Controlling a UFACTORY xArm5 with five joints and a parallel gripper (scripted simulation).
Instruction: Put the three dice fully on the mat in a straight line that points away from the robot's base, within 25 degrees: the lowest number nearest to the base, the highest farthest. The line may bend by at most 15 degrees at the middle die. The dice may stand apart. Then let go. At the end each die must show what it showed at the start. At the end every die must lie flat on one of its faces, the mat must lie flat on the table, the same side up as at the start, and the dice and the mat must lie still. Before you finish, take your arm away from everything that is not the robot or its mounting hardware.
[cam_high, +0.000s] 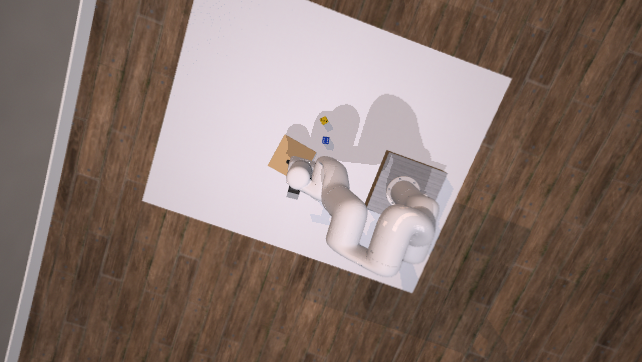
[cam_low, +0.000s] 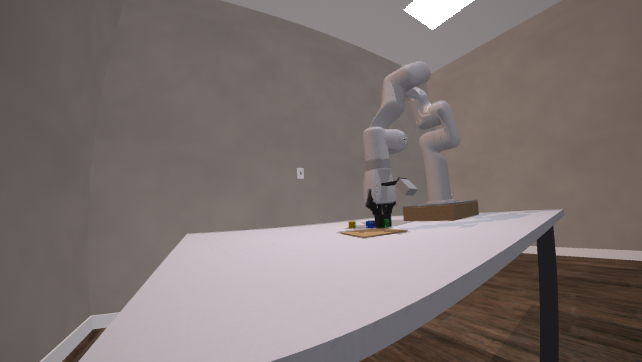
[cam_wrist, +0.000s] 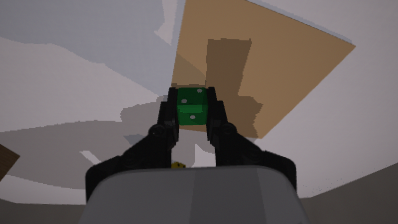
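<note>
My gripper is now 10 mm above the green die. Round my hand: tan mat (50 mm ahead, 30 mm below); then blue die (60 mm behind, 110 mm to the right, 20 mm below); then yellow die (30 mm behind, 180 mm to the right, 20 mm below).
</note>
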